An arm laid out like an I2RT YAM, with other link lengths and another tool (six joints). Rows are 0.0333 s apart.
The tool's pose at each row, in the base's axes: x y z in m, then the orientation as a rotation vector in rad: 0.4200, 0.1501, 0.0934, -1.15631, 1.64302, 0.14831; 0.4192, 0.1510, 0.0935, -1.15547, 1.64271, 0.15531; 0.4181, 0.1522, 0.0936, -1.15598, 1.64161, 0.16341; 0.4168, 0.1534, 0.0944, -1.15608, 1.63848, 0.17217; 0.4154, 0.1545, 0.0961, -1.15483, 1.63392, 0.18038; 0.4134, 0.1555, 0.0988, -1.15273, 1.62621, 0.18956; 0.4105, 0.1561, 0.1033, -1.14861, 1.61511, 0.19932; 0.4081, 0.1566, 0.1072, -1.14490, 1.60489, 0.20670; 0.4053, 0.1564, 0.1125, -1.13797, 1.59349, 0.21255; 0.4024, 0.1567, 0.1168, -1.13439, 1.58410, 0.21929; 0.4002, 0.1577, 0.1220, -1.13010, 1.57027, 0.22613; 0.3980, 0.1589, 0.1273, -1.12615, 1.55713, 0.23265; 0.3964, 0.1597, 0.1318, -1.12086, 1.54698, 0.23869; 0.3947, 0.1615, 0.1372, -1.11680, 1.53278, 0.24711
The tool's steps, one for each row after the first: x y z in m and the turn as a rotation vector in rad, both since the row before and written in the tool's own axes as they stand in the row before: -0.0007, 0.0010, 0.0000, -0.00362, -0.00313, 0.00349; -0.0008, 0.0014, -0.0001, -0.00499, -0.00375, 0.00289; -0.0014, 0.0012, -0.0005, -0.00473, -0.00576, 0.00252; -0.0021, 0.0009, -0.0010, -0.00329, -0.00714, 0.00238; -0.0029, 0.0009, -0.0018, -0.00275, -0.01032, 0.00188; -0.0042, 0.0006, -0.0034, -0.00122, -0.01393, 0.00174; -0.0036, 0.0005, -0.0028, -0.00025, -0.01221, 0.00082; -0.0045, -0.0002, -0.0040, 0.00293, -0.01366, 0.00132; -0.0040, 0.0006, -0.0033, -0.00015, -0.01126, 0.00086; -0.0051, 0.0000, -0.0027, 0.00096, -0.01515, -0.00072; -0.0053, 0.0001, -0.0025, 0.00078, -0.01436, -0.00074; -0.0044, -0.0002, -0.0020, 0.00144, -0.01218, 0.00111; -0.0057, 0.0000, -0.0017, -0.00021, -0.01594, -0.00020
